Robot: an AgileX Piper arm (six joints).
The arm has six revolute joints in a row. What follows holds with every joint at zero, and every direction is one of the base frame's. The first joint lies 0.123 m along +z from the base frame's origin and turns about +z. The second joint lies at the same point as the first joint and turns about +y. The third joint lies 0.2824 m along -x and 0.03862 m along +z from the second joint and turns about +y. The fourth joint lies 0.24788 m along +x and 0.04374 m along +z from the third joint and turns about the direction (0.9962, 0, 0.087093). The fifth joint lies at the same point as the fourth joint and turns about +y. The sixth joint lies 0.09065 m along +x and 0.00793 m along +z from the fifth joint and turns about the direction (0.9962, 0, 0.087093). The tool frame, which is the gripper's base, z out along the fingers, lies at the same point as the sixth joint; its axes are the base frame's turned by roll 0, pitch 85.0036 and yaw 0 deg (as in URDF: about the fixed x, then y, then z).
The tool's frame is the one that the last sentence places.
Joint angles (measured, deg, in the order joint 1, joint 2, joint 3, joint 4, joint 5, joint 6), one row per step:
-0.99, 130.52, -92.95, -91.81, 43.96, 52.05
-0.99, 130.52, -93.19, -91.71, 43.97, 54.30
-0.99, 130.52, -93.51, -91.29, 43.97, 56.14
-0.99, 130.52, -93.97, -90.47, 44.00, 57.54
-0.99, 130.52, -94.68, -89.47, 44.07, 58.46
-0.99, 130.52, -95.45, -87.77, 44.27, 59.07
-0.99, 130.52, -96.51, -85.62, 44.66, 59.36
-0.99, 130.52, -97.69, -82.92, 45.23, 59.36
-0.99, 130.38, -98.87, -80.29, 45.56, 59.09
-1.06, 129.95, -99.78, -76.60, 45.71, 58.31
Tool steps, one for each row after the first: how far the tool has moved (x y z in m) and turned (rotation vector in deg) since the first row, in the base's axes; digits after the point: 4 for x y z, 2 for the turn. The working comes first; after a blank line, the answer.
Tool pose at each row, in the base's axes (x y z in m, rotation vector in deg; the steps are taken from these numbers as rounded here):
0.4911, -0.0716, 0.1625, -14.89, 124.13, -70.46
0.4916, -0.0717, 0.1636, -12.14, 123.70, -69.12
0.4922, -0.0717, 0.1648, -9.52, 123.42, -67.78
0.4929, -0.0717, 0.1663, -6.92, 123.29, -66.44
0.4941, -0.0718, 0.1689, -4.51, 123.10, -65.23
0.4948, -0.0720, 0.1712, -1.68, 123.29, -63.86
0.4958, -0.0723, 0.1745, 1.48, 123.51, -62.47
0.4966, -0.0727, 0.1780, 4.99, 123.96, -60.96
0.4975, -0.0726, 0.1826, 7.99, 124.27, -59.28
0.4971, -0.0726, 0.1872, 11.31, 125.23, -56.86

0.0005, -0.0001, 0.0011, 1.44, -1.83, -0.89
0.0011, -0.0001, 0.0023, 2.91, -3.45, -1.79
0.0018, -0.0001, 0.0038, 4.42, -4.91, -2.78
0.0030, -0.0002, 0.0064, 5.78, -6.29, -3.70
0.0037, -0.0004, 0.0087, 7.46, -7.52, -5.00
0.0047, -0.0007, 0.0120, 9.25, -8.81, -6.55
0.0055, -0.0011, 0.0155, 11.26, -9.99, -8.40
0.0064, -0.0010, 0.0201, 13.23, -11.10, -9.84
0.0060, -0.0010, 0.0247, 15.96, -11.85, -11.50

